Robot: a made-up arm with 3 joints. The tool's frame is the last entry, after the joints. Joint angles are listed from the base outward.
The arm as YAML. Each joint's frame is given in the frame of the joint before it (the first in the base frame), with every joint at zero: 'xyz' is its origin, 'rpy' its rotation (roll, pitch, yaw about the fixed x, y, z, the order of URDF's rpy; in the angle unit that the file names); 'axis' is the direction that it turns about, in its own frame. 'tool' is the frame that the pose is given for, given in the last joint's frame.
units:
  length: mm
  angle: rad
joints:
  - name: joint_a
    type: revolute
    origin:
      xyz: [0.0, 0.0, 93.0]
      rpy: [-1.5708, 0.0, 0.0]
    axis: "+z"
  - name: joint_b
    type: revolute
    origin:
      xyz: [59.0, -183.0, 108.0]
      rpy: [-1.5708, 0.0, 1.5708]
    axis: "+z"
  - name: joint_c
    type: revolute
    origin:
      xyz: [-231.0, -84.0, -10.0]
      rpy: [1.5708, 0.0, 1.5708]
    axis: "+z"
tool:
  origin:
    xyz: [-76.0, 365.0, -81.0]
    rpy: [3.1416, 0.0, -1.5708]
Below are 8 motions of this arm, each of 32 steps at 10 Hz.
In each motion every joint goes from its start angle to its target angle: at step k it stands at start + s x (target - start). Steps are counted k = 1, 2, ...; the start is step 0. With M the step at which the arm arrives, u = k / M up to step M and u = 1 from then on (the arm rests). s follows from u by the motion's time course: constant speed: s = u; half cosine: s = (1 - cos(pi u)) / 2; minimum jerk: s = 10 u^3 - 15 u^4 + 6 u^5.
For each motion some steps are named. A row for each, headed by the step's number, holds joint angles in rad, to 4 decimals.
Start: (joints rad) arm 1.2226 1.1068 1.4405
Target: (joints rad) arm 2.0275 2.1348 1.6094
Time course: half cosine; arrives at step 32
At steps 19, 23, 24, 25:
19: 1.7419 1.7700 1.5495
23: 1.8804 1.9469 1.5785
24: 1.9096 1.9843 1.5847
25: 1.9361 2.0181 1.5902

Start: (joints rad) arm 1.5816 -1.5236 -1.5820
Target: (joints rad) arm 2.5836 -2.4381 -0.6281
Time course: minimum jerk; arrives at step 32
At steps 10, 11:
10: 1.7620 -1.6882 -1.4103
11: 1.8076 -1.7299 -1.3669

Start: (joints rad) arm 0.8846 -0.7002 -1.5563
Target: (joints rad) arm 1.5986 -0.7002 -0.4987
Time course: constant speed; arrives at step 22
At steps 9, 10, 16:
9: 1.1767 -0.7002 -1.1236
10: 1.2091 -0.7002 -1.0756
16: 1.4039 -0.7002 -0.7871

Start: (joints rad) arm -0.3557 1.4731 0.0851
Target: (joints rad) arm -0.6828 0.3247 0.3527
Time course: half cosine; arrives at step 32
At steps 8, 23, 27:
8: -0.4036 1.3049 0.1243
23: -0.6230 0.5346 0.3038
27: -0.6635 0.3925 0.3369

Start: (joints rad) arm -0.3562 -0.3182 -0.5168
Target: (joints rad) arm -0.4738 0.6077 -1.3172
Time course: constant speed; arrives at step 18
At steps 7, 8, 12, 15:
7: -0.4019 0.0419 -0.8281
8: -0.4085 0.0933 -0.8725
12: -0.4346 0.2991 -1.0504
15: -0.4542 0.4534 -1.1838

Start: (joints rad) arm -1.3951 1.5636 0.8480
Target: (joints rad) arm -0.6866 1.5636 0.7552
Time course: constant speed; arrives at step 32
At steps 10, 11, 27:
10: -1.1737 1.5636 0.8190
11: -1.1516 1.5636 0.8161
27: -0.7973 1.5636 0.7697

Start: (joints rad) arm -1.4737 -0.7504 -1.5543
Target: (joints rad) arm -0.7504 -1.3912 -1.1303
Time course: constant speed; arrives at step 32
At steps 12, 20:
12: -1.2025 -0.9907 -1.3953
20: -1.0216 -1.1509 -1.2893

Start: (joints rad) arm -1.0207 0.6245 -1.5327
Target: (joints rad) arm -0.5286 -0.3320 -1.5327
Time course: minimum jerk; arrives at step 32
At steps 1, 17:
1: -1.0206 0.6242 -1.5327
17: -0.7459 0.0904 -1.5327

